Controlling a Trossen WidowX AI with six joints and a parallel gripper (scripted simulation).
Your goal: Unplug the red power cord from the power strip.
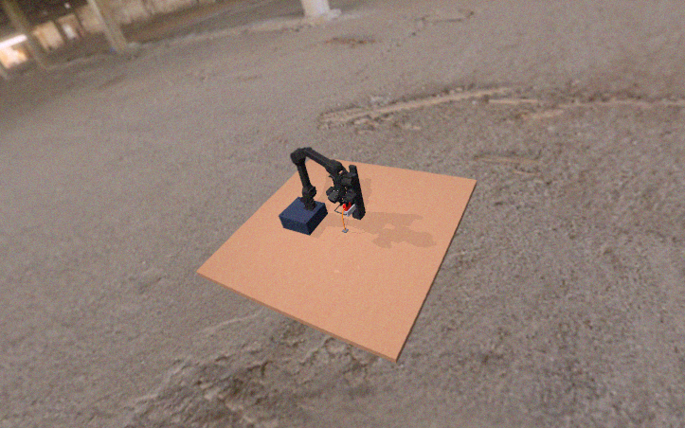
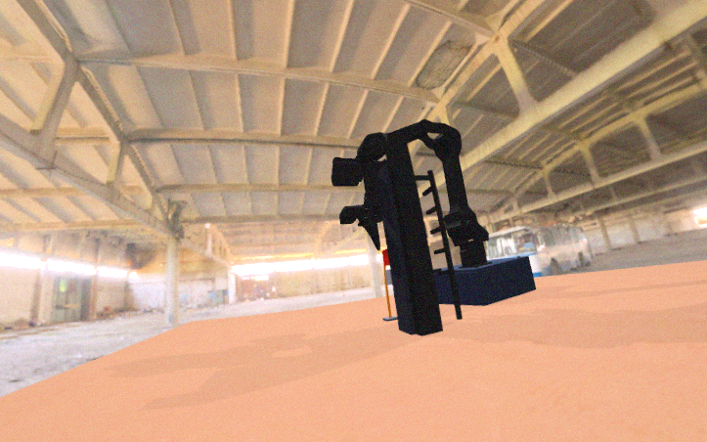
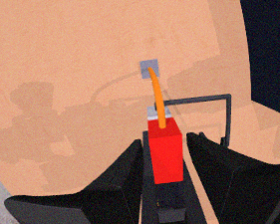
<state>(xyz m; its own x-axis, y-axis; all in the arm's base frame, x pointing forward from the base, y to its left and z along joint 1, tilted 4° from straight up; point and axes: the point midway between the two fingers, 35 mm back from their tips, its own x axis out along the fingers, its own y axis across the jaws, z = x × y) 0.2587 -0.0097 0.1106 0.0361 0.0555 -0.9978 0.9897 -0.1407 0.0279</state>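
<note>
The red plug is 40 mm to the left of my gripper tip and 10 mm below it.
</note>
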